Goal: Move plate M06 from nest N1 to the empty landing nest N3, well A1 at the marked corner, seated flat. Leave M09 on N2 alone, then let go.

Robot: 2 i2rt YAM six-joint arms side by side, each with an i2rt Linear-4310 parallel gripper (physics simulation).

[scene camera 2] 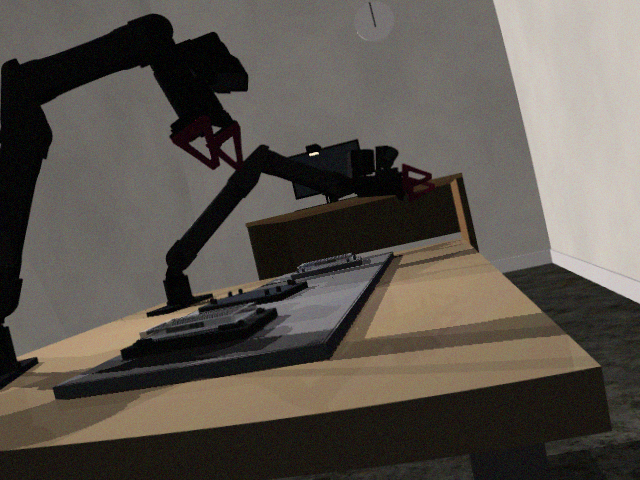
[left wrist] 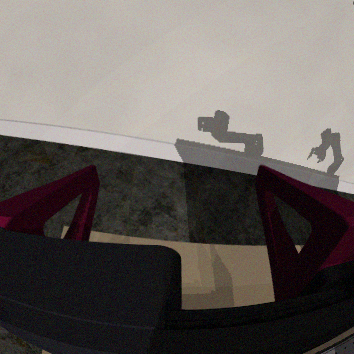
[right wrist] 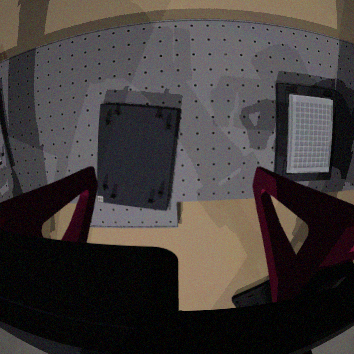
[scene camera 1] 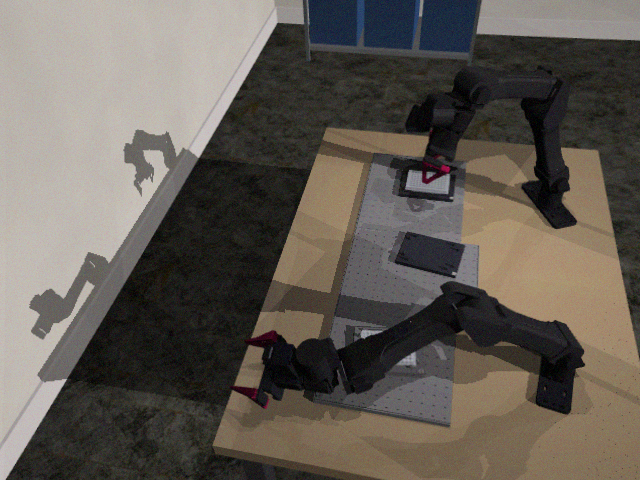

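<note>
A white well plate (scene camera 1: 413,179) (scene camera 2: 191,321) (right wrist: 310,135) sits in a black nest (scene camera 1: 426,196) (right wrist: 281,130), far in scene camera 1. A second white plate (scene camera 1: 408,359) (scene camera 2: 330,263) is partly hidden under the left arm in scene camera 1. The plates' labels are unreadable. Between them is an empty dark nest (scene camera 1: 429,253) (scene camera 2: 258,295) (right wrist: 137,155) with corner posts and a small white corner mark (scene camera 1: 454,273) (right wrist: 100,199). My right gripper (scene camera 1: 427,179) (scene camera 2: 227,167) (right wrist: 174,175) is open, high above the board. My left gripper (scene camera 1: 239,364) (scene camera 2: 432,181) (left wrist: 176,173) is open, away from the plates.
The nests stand on a grey perforated board (scene camera 1: 382,217) (scene camera 2: 330,310) (right wrist: 215,65) on the wooden table (scene camera 1: 516,258) (scene camera 2: 439,310). The left arm crosses above the near nest in scene camera 1. A wall (scene camera 1: 103,77) (left wrist: 125,60) stands beyond the table's left edge there.
</note>
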